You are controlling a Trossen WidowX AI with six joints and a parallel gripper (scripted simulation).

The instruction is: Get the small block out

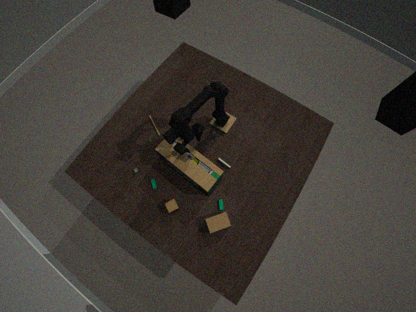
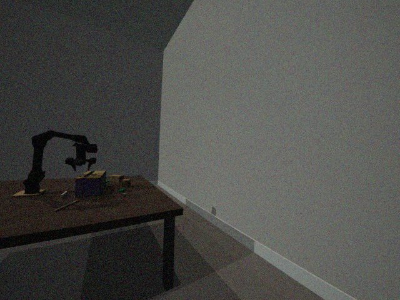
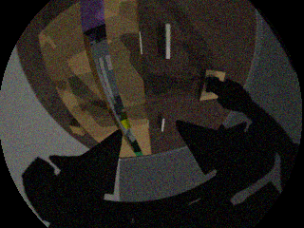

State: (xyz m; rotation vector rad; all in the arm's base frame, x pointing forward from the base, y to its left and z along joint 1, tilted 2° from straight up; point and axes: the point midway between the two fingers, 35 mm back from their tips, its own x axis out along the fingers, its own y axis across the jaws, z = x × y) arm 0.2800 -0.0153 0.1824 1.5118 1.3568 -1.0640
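Now: the box 90 mm below my gripper tip, 40 mm ahead of it and 10 mm to the left of it. From my gripper tip the other things lie so: grey piece (280 mm ahead, 250 mm to the right, 150 mm below); yellow block (70 mm below, 50 mm ahead, 40 mm to the left); thin stick (350 mm to the right, 150 mm below, 30 mm behind).
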